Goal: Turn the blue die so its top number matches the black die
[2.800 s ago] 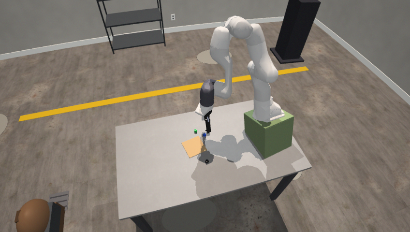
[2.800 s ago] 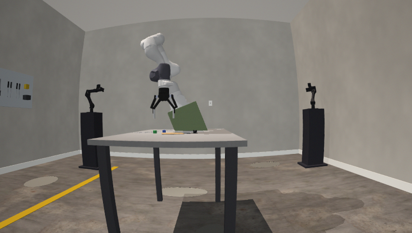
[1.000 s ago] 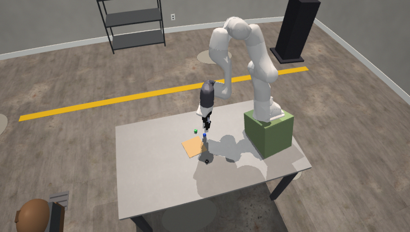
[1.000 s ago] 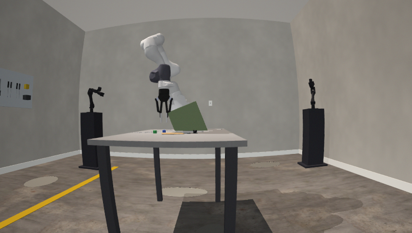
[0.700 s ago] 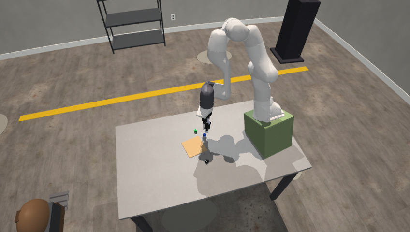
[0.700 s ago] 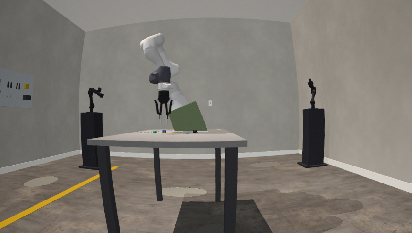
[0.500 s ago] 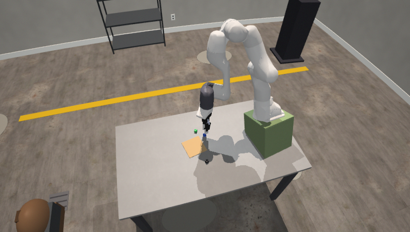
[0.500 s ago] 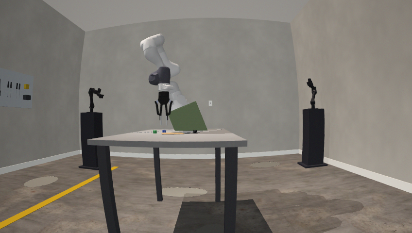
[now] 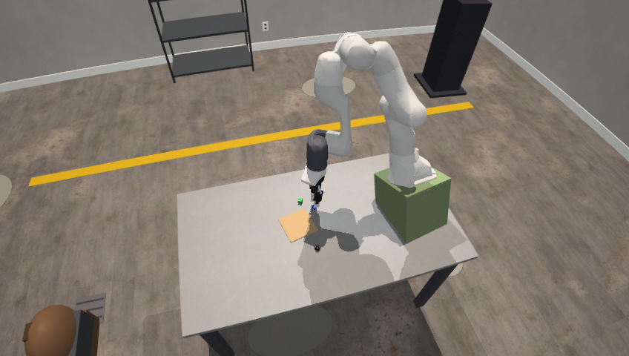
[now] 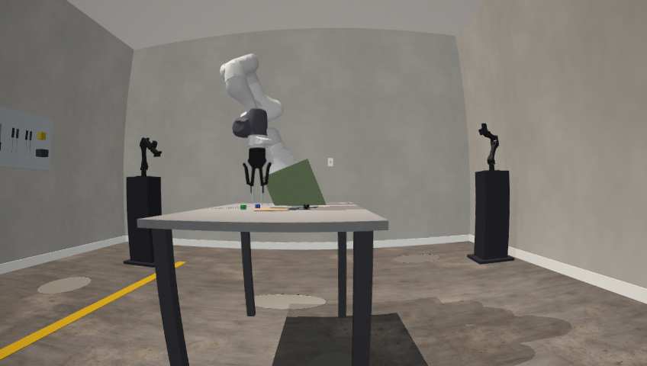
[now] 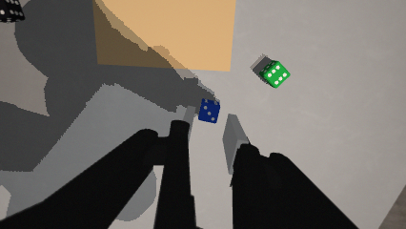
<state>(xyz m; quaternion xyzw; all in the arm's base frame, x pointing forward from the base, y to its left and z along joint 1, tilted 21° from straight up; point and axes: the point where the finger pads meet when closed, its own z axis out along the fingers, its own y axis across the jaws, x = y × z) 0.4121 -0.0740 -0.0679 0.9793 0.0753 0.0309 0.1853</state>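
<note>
The blue die lies 10 mm ahead of my hand and 60 mm below it. The rest, counted from my hand: green die: 60 mm ahead, 50 mm to the right, 60 mm below; mat: 100 mm ahead, 80 mm to the left, 70 mm below; black die: 40 mm ahead, 220 mm to the left, 60 mm below.
</note>
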